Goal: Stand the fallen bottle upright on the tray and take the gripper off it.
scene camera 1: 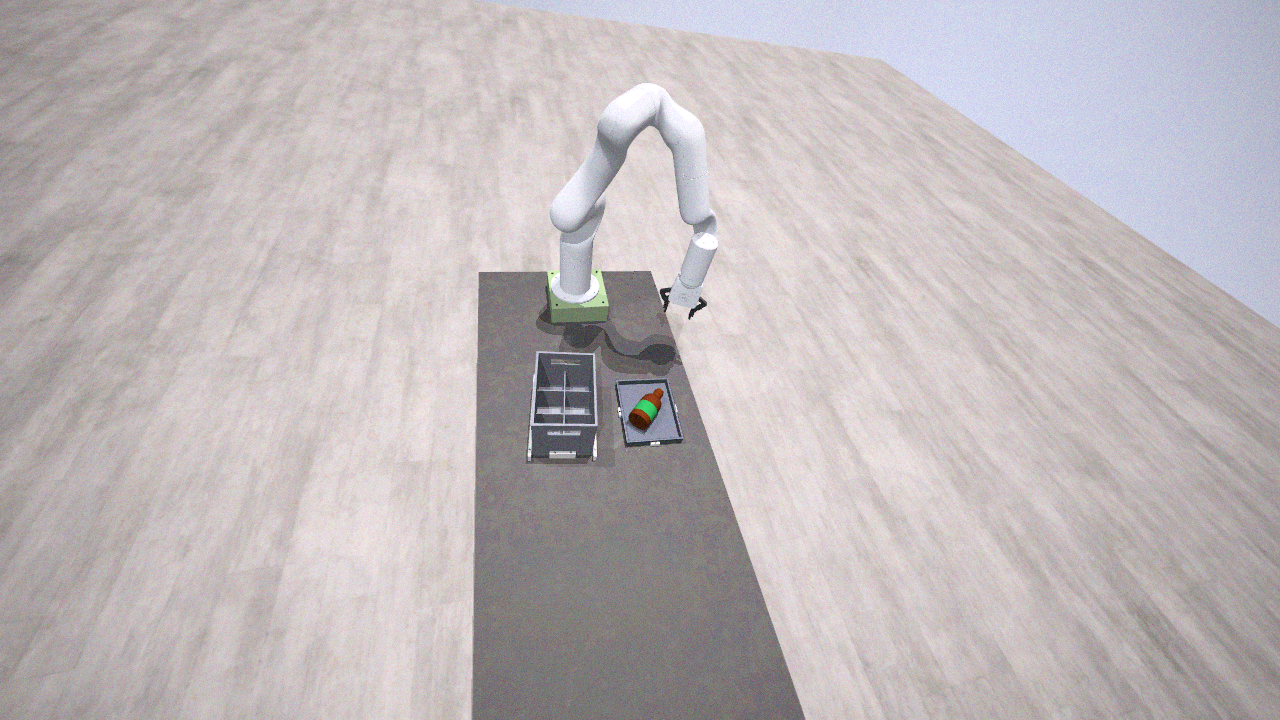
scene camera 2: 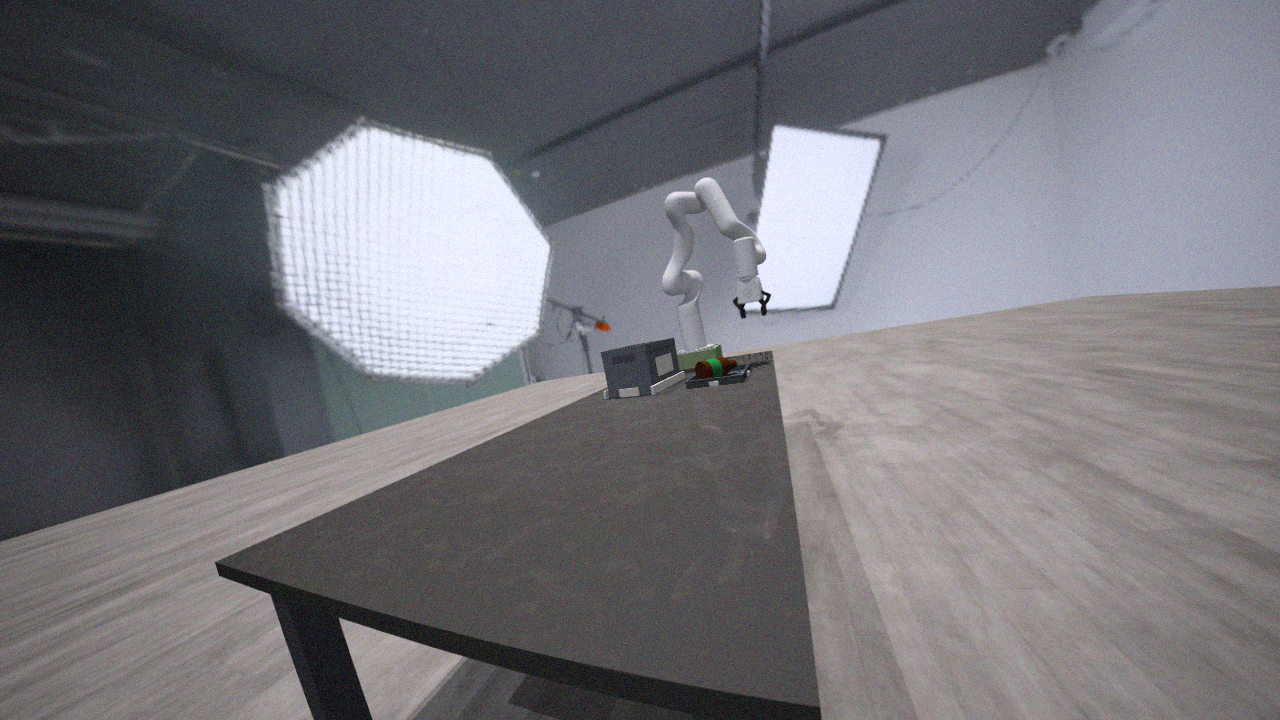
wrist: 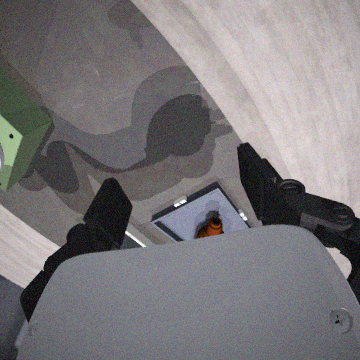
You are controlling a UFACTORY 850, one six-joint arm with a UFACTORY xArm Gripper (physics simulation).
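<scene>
The brown bottle with a green band [scene camera 1: 645,411] [scene camera 2: 714,368] lies on its side on the shallow grey tray [scene camera 1: 667,430] [scene camera 2: 729,380] [wrist: 182,220]. In scene camera 1 its neck points to the back right, towards the arm's side. In the wrist view the neck end of the bottle [wrist: 214,228] shows, and the rest is hidden behind the gripper's body. My gripper [scene camera 1: 678,313] [scene camera 2: 753,314] [wrist: 177,178] is open and empty. It hangs well above the table's right edge, behind the tray and apart from the bottle, with its fingers pointing down.
A grey crate with compartments [scene camera 1: 581,442] [scene camera 2: 640,371] stands left of the tray, with a narrow gap between them. The arm's green base [scene camera 1: 577,314] [wrist: 30,122] is at the back of the dark table [scene camera 1: 608,555] [scene camera 2: 572,537]. The table's right edge runs close beside the tray.
</scene>
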